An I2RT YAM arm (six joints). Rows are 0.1 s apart.
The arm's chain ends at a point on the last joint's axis. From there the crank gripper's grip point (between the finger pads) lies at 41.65 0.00 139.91 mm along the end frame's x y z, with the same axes.
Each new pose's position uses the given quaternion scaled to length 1; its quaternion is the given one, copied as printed.
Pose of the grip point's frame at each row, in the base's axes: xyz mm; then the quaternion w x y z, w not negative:
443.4, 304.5, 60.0, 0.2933, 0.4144, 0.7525, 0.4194
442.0, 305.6, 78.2, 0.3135, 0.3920, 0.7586, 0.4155
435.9, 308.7, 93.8, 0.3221, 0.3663, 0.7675, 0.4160
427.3, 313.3, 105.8, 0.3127, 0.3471, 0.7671, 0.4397
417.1, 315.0, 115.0, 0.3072, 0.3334, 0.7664, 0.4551
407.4, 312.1, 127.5, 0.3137, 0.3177, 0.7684, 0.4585
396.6, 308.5, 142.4, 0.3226, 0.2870, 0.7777, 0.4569
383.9, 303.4, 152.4, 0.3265, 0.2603, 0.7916, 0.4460
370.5, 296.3, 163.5, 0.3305, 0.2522, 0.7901, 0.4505
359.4, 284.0, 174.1, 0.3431, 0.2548, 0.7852, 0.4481
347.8, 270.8, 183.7, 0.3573, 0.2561, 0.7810, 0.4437
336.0, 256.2, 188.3, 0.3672, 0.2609, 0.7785, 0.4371
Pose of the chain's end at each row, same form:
353.2, 214.0, 130.5, 0.2933, 0.4144, 0.7525, 0.4194
350.5, 216.2, 148.5, 0.3135, 0.3920, 0.7586, 0.4155
345.9, 217.8, 164.2, 0.3221, 0.3663, 0.7675, 0.4160
340.9, 215.7, 171.5, 0.3127, 0.3471, 0.7671, 0.4397
333.3, 213.1, 177.5, 0.3072, 0.3334, 0.7664, 0.4551
324.2, 209.1, 189.0, 0.3137, 0.3177, 0.7684, 0.4585
315.8, 204.1, 204.8, 0.3226, 0.2870, 0.7777, 0.4569
306.2, 199.1, 218.7, 0.3265, 0.2603, 0.7916, 0.4460
292.9, 191.0, 228.3, 0.3305, 0.2522, 0.7901, 0.4505
278.5, 180.5, 237.8, 0.3431, 0.2548, 0.7852, 0.4481
263.5, 169.6, 246.6, 0.3573, 0.2561, 0.7810, 0.4437
248.8, 157.5, 251.3, 0.3672, 0.2609, 0.7785, 0.4371

